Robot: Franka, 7 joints.
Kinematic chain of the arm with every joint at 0, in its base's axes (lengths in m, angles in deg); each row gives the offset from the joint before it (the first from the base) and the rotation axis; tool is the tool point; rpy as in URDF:
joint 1: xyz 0 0 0.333 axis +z
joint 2: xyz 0 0 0 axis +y
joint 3: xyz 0 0 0.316 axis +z
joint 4: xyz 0.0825 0 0 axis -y
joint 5: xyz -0.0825 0 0.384 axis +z
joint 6: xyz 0 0 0 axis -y
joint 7: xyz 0.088 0 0 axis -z
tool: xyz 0 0 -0.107 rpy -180 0 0
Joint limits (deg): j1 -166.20..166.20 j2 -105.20..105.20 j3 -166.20..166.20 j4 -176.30..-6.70 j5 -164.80..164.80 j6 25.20..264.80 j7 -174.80..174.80
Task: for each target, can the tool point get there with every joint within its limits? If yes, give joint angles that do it. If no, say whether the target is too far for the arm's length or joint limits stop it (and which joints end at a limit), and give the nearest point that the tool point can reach.
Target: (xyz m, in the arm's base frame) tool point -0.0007 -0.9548 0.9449
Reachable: no: too far | nearest point -0.0005 -0.7223 0.7959 | short by 0.276 m
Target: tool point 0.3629 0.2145 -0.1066
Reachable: yes | joints 30.33 69.54 6.58 -122.83 29.20 207.53 -128.98
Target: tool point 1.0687 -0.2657 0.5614
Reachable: no: too far | nearest point 0.8152 -0.2027 0.5072 | short by 0.267 m
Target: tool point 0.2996 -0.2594 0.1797
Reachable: yes | joints 77.32 -44.79 -139.60 -134.20 59.66 73.87 -131.93
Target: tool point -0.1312 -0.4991 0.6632
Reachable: yes | joints 20.10 -75.37 -46.49 -83.07 124.32 225.24 -74.22
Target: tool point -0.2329 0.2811 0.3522
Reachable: yes | joints 62.57 -57.53 59.43 -159.24 -87.40 181.86 18.02
